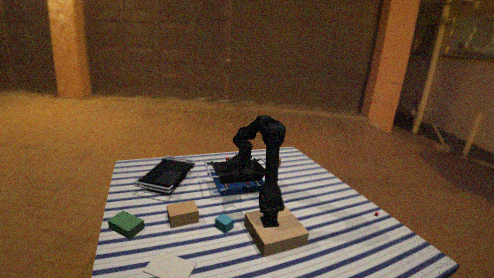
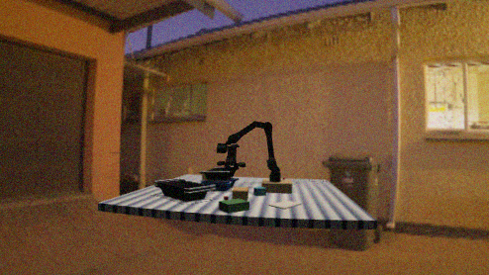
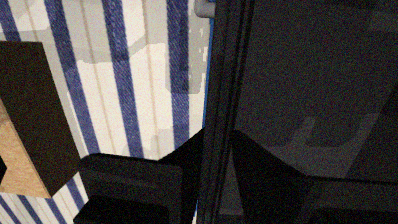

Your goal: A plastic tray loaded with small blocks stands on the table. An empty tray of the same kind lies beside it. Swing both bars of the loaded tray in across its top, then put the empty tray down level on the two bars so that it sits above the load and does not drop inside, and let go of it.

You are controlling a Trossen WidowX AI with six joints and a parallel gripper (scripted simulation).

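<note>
Now: gripper tip 7 cm short of the dark tray, 1 cm to the right of it and 3 cm below it. From my gripper tip the other things lie so: teal cube: 24 cm behind, 11 cm to the left, 6 cm below; red block: 42 cm ahead, 2 cm to the left, 8 cm below; tan block: 17 cm behind, 28 cm to the left, 5 cm below.
</note>
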